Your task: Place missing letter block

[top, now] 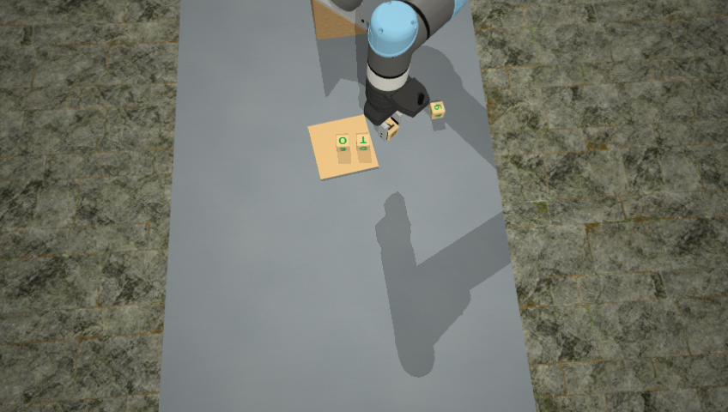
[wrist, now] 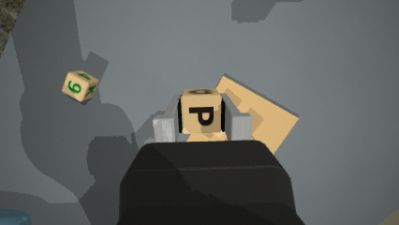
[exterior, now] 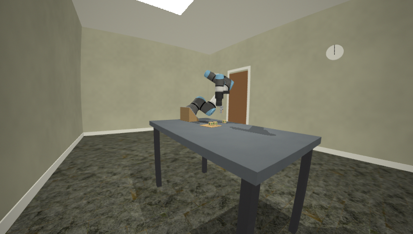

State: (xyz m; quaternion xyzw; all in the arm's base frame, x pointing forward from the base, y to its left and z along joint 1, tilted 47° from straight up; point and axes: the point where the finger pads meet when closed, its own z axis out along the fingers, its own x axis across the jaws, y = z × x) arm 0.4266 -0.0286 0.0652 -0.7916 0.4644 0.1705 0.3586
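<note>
My hand is 4 cm past the o block, 10 cm to the left of it and 11 cm above it. From my hand the other things lie so: t block 3 cm behind, 5 cm to the right, 11 cm below.
</note>
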